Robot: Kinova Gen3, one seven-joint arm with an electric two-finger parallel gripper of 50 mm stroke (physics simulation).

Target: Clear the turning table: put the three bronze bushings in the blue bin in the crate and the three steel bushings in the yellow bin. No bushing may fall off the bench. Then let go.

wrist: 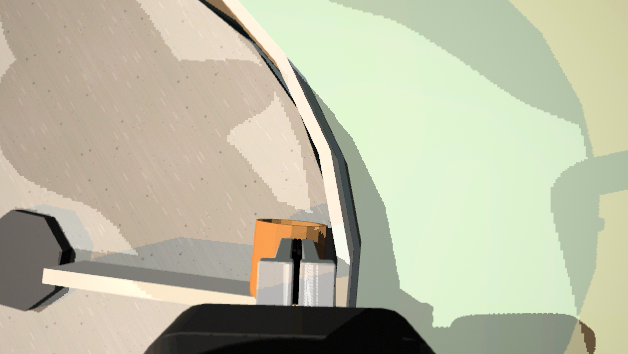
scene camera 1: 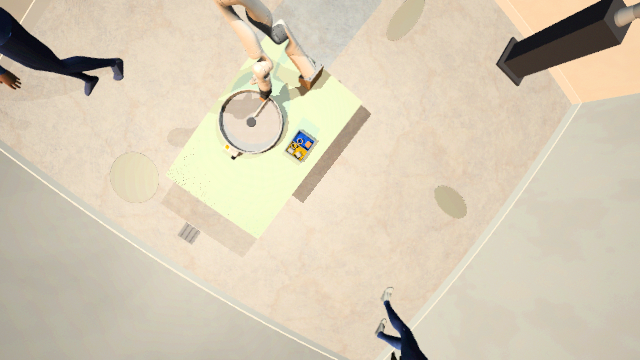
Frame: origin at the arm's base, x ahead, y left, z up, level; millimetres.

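Seen in the pictures: gripper, between the fingertips: [wrist: 296, 261] [scene camera 1: 263, 96]; arm's base, origin of its link: [scene camera 1: 309, 72].
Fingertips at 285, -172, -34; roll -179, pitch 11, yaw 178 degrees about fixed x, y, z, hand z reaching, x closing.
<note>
Pixels of each thing's top centre, then the offset from my fingertips to it, as dx, dy, dz. "spot": a spot on its surface instead. Level surfaces: height alone.
- round turning table, centre of its top: [wrist: 17, 260] [scene camera 1: 250, 122] +186, +8, -29
- bronze-orange bushing, centre of its top: [wrist: 280, 264] [scene camera 1: 263, 97] +8, +1, +1
- crate, centre of its top: [scene camera 1: 300, 146] +144, +372, -40
- blue bin, a spot on its surface: [scene camera 1: 303, 135] spot: +65, +351, -84
- yellow bin, a spot on its surface: [scene camera 1: 302, 151] spot: +166, +406, -83
- small box with an orange-yellow button, a spot on its surface: [scene camera 1: 227, 147] spot: +416, -40, -32
- pale green bench, height of its surface: dz -90
The round turning table [scene camera 1: 235, 131] [wrist: 165, 130] has a raised rim, a dark hub and a thin bar running outward from the hub. A bronze-orange bushing [scene camera 1: 262, 99] [wrist: 267, 242] stands upright on it, against or close to the rim at the bar's outer end. My gripper [scene camera 1: 265, 97] [wrist: 296, 261] is shut and empty. Its fingertips are in front of the bushing in the wrist view and hide part of it; contact is unclear. The crate [scene camera 1: 310, 150] holds a blue bin [scene camera 1: 303, 135] with a ring and an orange piece, and a yellow bin [scene camera 1: 302, 151] with light pieces, too small to tell exactly.
A small box with an orange-yellow button [scene camera 1: 227, 147] is beside the turning table's lower left edge. The pale green bench [scene camera 1: 240, 200] carries everything, with the crate near its right edge. The arm's base [scene camera 1: 311, 77] is at the bench's upper part. People's legs show away from the bench.
</note>
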